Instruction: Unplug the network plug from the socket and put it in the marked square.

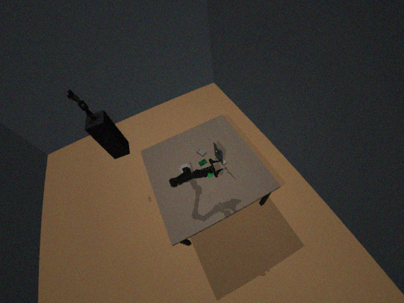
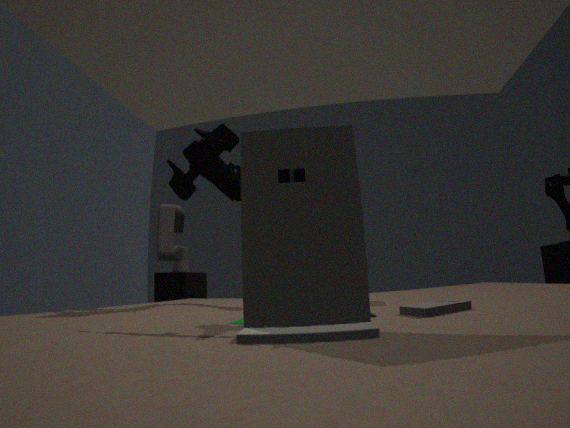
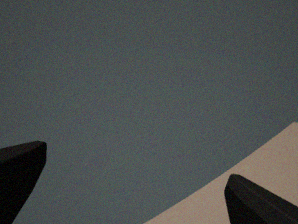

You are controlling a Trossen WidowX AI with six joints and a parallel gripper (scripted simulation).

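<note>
The network plug is 25 cm to the left of my gripper tip, 13 cm below it and 5 cm ahead of it. The rest, counted from my gripper tip: green marked square 34 cm below, 15 cm to the left, 9 cm behind; then upright panel 25 cm to the left, 21 cm below, 7 cm ahead; then small flat grey slab 45 cm to the left, 34 cm below, 10 cm behind.
</note>
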